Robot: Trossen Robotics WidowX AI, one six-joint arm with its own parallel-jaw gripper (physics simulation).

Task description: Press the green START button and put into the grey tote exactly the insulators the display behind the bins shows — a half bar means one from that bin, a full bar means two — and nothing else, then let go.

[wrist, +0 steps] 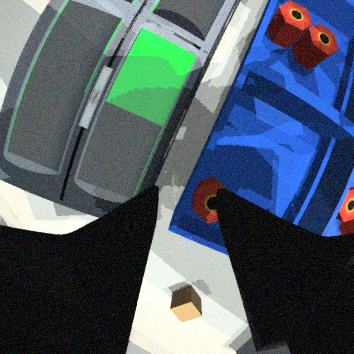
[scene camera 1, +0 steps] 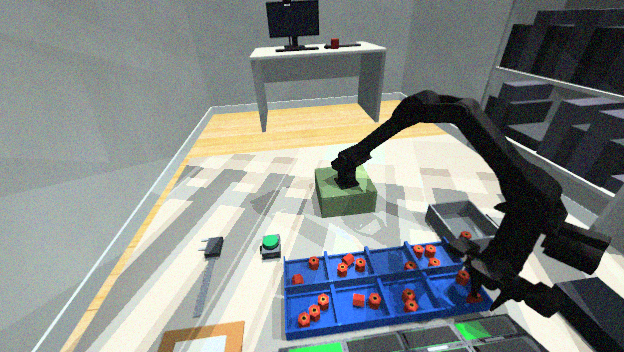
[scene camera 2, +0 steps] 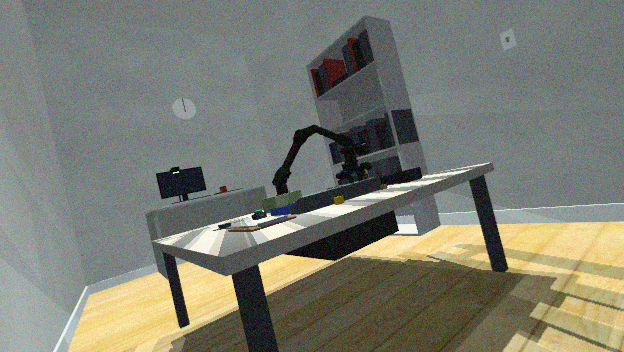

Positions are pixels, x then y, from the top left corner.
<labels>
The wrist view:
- my gripper: 187, 194
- display: 60, 188
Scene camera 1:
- my gripper: 482, 303
</labels>
